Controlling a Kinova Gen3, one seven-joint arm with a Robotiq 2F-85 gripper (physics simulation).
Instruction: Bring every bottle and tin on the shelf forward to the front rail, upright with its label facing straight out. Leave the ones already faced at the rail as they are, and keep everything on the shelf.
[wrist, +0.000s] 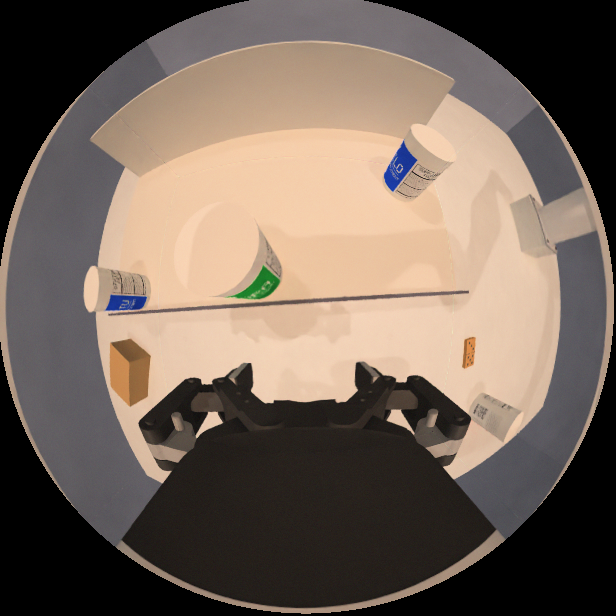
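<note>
The wrist view looks down on the shelf. My gripper (304, 376) is open and empty, above the area in front of the thin dark front rail (287, 301). A large white tin with a green label (232, 258) stands at the rail, left of centre. A white tin with a blue label (116, 288) stands at the rail's left end. Another blue-labelled white tin (418, 162) stands far back on the right, near the back panel. All three are beyond the rail and apart from my fingers.
A beige back panel (270, 94) closes the shelf's far side. In front of the rail lie a brown box (129, 370) at left, a small orange block (468, 351) at right, and a white labelled container (495, 414) at lower right. A grey block (534, 225) sits at the right edge.
</note>
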